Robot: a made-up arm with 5 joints.
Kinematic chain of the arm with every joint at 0, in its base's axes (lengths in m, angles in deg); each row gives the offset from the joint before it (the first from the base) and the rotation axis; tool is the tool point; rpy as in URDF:
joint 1: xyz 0 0 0.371 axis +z
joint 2: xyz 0 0 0 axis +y
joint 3: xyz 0.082 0 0.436 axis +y
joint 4: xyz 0.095 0 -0.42 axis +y
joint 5: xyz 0.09 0 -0.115 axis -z
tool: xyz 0 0 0 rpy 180 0 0
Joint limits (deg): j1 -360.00..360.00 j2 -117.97..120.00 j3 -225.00..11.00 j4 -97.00..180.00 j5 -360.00..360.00
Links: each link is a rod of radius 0.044 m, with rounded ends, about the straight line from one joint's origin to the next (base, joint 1, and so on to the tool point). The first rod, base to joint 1, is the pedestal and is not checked.
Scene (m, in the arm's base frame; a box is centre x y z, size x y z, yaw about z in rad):
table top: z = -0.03
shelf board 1: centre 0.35 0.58 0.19 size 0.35 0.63 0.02 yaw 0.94
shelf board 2: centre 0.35 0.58 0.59 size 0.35 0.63 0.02 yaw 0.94
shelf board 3: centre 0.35 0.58 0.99 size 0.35 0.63 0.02 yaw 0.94
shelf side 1: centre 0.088 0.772 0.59 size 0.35 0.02 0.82 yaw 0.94
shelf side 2: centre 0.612 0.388 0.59 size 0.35 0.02 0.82 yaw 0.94
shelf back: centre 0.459 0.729 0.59 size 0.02 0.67 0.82 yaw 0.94
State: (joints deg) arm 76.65 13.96 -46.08 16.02 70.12
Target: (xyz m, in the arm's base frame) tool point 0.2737 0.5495 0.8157
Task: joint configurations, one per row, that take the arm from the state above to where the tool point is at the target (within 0.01 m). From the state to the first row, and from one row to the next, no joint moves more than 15 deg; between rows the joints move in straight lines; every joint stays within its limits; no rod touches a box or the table.
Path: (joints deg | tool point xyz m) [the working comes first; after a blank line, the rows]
Joints at the target: 63.52 -5.38 -68.49 10.71 70.12
Straight joint move there: touches shelf board 2.

1: 81.87 4.49 -34.60 18.56 70.12 | 0.0735 0.5147 0.3889
2: 87.09 -4.98 -23.13 21.09 70.12 | 0.0218 0.4284 0.3836
3: 81.84 -17.20 -28.60 19.19 70.12 | 0.0637 0.4442 0.5245
4: 76.59 -29.42 -34.07 17.29 70.12 | 0.0976 0.4093 0.6740
5: 71.34 -41.63 -39.54 15.39 70.12 | 0.1098 0.3250 0.8157
6: 68.74 -29.55 -49.19 13.83 70.12 | 0.1556 0.3999 0.8346
7: 66.13 -17.46 -58.84 12.27 70.12 | 0.2107 0.4762 0.8349
8: 63.52 -5.38 -68.49 10.71 70.12 | 0.2737 0.5495 0.8157

